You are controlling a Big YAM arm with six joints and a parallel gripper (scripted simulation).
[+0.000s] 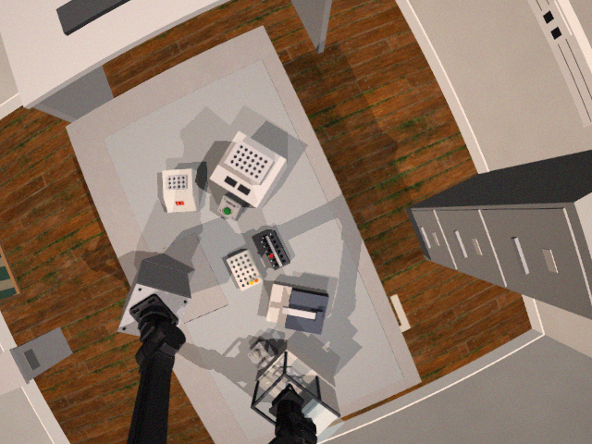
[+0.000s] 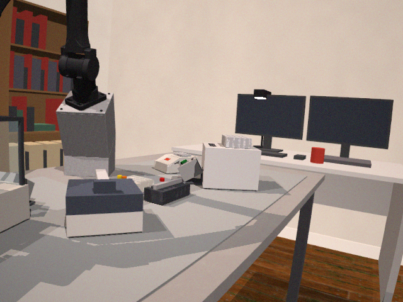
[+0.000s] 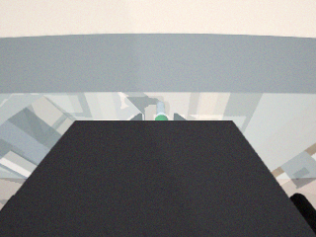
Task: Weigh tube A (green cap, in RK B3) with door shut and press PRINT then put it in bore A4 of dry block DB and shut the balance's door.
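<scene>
Now: the pale pan 5 cm below my hand. Round my hand: spectrophotometer: 21 cm to the left, 17 cm ahead, 6 cm below; tinted glass pane: 8 cm to the right, 8 cm above, 3 cm ahead; white print key: 14 cm to the left, 6 cm below, 4 cm behind.
</scene>
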